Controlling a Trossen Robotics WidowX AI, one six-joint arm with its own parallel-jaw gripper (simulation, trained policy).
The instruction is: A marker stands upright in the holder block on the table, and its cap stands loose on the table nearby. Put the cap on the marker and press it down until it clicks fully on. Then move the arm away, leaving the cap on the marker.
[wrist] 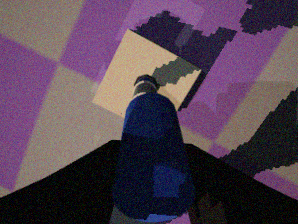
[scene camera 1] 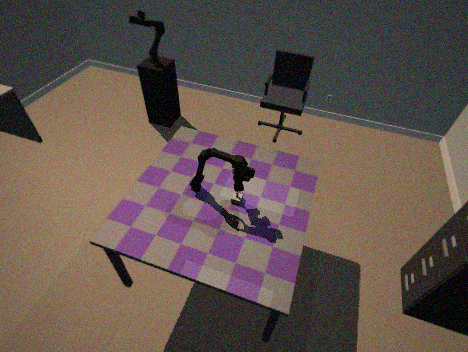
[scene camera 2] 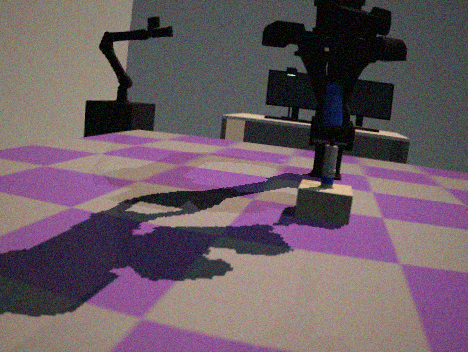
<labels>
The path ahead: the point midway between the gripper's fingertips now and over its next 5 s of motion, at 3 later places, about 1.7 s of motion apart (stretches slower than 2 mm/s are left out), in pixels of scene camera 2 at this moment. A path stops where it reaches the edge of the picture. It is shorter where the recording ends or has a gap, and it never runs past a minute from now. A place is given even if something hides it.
My gripper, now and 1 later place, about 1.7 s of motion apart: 331,107; 329,157
</labels>
